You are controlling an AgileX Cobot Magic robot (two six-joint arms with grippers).
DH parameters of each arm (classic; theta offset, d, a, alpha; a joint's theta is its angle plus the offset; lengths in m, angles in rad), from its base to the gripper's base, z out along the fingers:
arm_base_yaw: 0 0.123 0 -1.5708
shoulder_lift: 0.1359 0 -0.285 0
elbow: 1.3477 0 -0.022 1.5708
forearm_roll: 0 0.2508 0 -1.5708
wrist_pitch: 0 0 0.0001 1.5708
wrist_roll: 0 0.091 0 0
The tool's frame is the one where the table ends.
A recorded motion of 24 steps. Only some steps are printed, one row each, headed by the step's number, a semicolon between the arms.
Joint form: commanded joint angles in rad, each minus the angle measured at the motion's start. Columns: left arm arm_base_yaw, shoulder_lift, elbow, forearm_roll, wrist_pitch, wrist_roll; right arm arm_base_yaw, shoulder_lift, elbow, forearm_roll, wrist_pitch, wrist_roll.
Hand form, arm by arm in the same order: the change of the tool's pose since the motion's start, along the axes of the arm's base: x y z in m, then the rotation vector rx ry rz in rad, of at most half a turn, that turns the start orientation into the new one. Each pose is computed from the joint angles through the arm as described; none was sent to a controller.
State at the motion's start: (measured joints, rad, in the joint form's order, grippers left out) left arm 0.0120 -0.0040 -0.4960 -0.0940 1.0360 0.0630; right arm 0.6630 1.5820 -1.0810 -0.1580 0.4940 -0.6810
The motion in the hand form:
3: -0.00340 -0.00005 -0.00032 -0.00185 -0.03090 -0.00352; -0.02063 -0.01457 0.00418 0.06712 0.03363 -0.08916
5: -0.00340 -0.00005 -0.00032 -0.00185 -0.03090 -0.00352; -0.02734 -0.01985 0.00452 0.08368 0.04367 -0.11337
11: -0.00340 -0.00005 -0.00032 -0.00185 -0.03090 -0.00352; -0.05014 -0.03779 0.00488 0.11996 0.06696 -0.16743
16: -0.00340 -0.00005 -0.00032 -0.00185 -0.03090 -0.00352; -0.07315 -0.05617 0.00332 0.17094 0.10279 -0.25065
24: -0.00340 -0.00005 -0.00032 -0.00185 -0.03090 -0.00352; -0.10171 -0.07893 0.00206 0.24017 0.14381 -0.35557
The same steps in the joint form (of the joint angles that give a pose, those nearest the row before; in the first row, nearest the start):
3: -0.0040 -0.0260 0.0030 -0.0010 -0.0080 -0.0010; 0.0040 -0.0920 0.0870 -0.0010 -0.0010 0.1200
5: -0.0040 -0.0260 0.0030 -0.0010 -0.0080 -0.0010; 0.0040 -0.1220 0.1170 -0.0010 -0.0010 0.1510
11: -0.0040 -0.0260 0.0030 -0.0010 -0.0080 -0.0010; 0.0040 -0.2250 0.2150 0.0010 0.0050 0.2180
16: -0.0040 -0.0260 0.0030 -0.0010 -0.0080 -0.0010; 0.0040 -0.3310 0.3100 0.0010 0.0210 0.3209
24: -0.0040 -0.0260 0.0030 -0.0010 -0.0080 -0.0010; 0.0040 -0.4730 0.4150 0.0060 0.0580 0.4460

